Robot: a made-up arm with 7 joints. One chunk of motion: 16 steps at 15 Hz.
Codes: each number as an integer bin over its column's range. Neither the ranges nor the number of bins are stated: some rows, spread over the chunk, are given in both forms.
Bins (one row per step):
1: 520 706 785 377 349 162
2: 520 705 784 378 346 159
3: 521 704 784 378 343 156
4: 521 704 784 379 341 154
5: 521 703 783 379 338 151
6: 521 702 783 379 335 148
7: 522 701 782 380 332 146
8: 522 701 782 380 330 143
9: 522 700 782 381 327 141
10: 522 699 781 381 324 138
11: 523 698 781 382 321 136
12: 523 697 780 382 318 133
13: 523 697 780 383 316 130
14: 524 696 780 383 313 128
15: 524 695 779 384 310 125
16: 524 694 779 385 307 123
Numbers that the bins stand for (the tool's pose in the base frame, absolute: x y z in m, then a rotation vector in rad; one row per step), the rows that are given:
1: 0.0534 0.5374 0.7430 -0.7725 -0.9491 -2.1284
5: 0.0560 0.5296 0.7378 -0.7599 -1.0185 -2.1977
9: 0.0586 0.5218 0.7352 -0.7473 -1.0878 -2.2608
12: 0.0612 0.5140 0.7300 -0.7410 -1.1446 -2.3113
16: 0.0638 0.5062 0.7274 -0.7221 -1.2140 -2.3743
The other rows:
2: 0.0534 0.5348 0.7404 -0.7662 -0.9680 -2.1473
3: 0.0560 0.5322 0.7404 -0.7662 -0.9869 -2.1662
4: 0.0560 0.5322 0.7404 -0.7599 -0.9995 -2.1788
6: 0.0560 0.5270 0.7378 -0.7599 -1.0374 -2.2167
7: 0.0586 0.5244 0.7352 -0.7536 -1.0563 -2.2293
8: 0.0586 0.5244 0.7352 -0.7536 -1.0689 -2.2482
10: 0.0586 0.5192 0.7326 -0.7473 -1.1068 -2.2797
11: 0.0612 0.5166 0.7326 -0.7410 -1.1257 -2.2923
13: 0.0612 0.5140 0.7300 -0.7347 -1.1572 -2.3302
14: 0.0638 0.5114 0.7300 -0.7347 -1.1761 -2.3428
15: 0.0638 0.5088 0.7274 -0.7284 -1.1950 -2.3617

